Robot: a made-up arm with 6 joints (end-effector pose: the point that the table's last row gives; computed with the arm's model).
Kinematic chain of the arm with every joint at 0, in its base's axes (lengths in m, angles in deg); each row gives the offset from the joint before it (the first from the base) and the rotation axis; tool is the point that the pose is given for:
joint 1: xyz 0 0 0.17 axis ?
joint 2: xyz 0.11 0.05 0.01 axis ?
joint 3: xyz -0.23 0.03 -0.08 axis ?
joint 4: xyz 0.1 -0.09 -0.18 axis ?
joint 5: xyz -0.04 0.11 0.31 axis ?
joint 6: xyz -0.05 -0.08 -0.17 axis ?
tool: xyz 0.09 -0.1 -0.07
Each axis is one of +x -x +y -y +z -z.
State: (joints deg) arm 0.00 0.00 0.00 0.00 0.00 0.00
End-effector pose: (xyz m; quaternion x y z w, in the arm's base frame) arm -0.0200 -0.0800 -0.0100 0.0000 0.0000 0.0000 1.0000
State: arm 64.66 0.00 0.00 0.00 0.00 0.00
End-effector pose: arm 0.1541 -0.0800 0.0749 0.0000 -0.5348 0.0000 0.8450
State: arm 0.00 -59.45 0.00 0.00 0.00 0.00
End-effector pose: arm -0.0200 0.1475 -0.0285 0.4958 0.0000 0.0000 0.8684
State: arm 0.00 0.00 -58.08 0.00 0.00 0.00
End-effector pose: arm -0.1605 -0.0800 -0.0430 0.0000 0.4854 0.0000 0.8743
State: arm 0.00 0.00 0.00 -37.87 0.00 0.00
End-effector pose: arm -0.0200 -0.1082 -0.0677 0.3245 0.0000 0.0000 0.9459
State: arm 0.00 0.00 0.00 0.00 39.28 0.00
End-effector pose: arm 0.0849 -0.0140 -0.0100 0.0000 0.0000 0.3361 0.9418
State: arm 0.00 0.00 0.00 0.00 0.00 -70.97
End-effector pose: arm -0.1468 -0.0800 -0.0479 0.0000 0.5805 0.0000 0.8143
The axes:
joint 1: -y
joint 2: -x
joint 3: -y
joint 4: -x
joint 5: +z
joint 6: -y

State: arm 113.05 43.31 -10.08 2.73 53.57 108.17
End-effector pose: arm -0.0451 -0.0227 0.2450 0.3268 0.8666 -0.3724 0.0598
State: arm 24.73 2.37 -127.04 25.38 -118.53 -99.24
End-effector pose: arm -0.3200 0.3038 0.1353 -0.1319 0.5105 -0.8457 0.0825
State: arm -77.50 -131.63 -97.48 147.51 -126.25 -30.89
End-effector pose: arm -0.2799 0.1716 0.5538 0.2876 0.3933 -0.5183 0.7028
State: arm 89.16 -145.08 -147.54 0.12 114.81 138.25
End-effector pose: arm -0.2765 0.1574 -0.1208 0.5851 0.6934 0.3533 0.2281
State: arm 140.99 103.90 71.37 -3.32 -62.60 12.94
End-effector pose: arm -0.0397 -0.1040 0.0268 0.2734 0.8096 0.2607 0.4493
